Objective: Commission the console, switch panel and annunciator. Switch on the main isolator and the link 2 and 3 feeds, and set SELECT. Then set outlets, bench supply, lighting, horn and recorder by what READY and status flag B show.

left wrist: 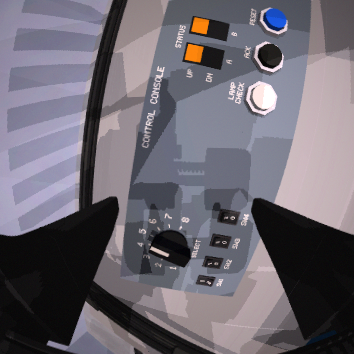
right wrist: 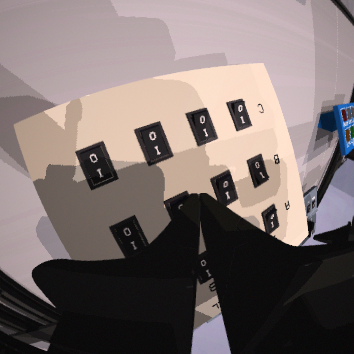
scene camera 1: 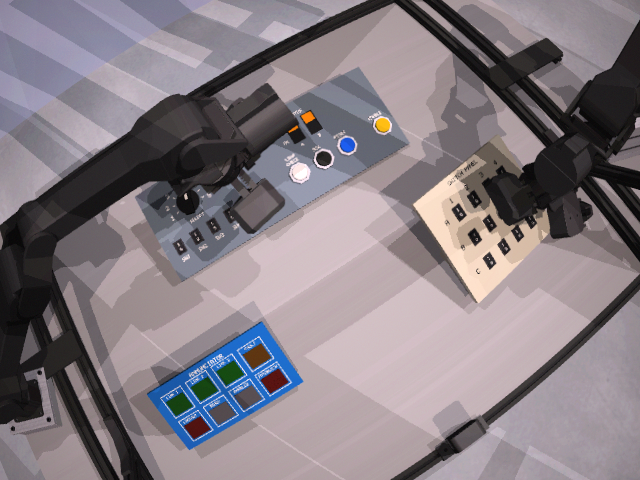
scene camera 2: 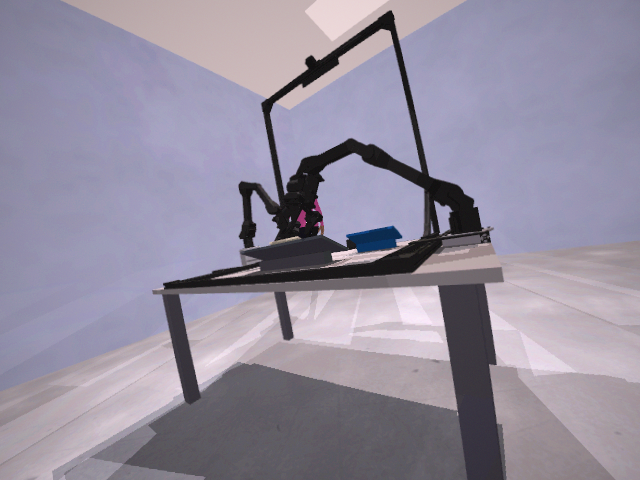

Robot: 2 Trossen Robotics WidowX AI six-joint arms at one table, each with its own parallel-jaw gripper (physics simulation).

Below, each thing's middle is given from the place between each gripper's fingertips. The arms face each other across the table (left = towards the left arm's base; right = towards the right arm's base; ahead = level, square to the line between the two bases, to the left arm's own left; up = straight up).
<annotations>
Right now my right hand is 230 mm short of the SELECT knob point(left wrist: 171, 245), 400 mm to the right of it and 10 mm below it.
I see the SELECT knob 80 mm to the left of my left hand, 50 mm below it and 10 mm ahead of it.
</annotations>
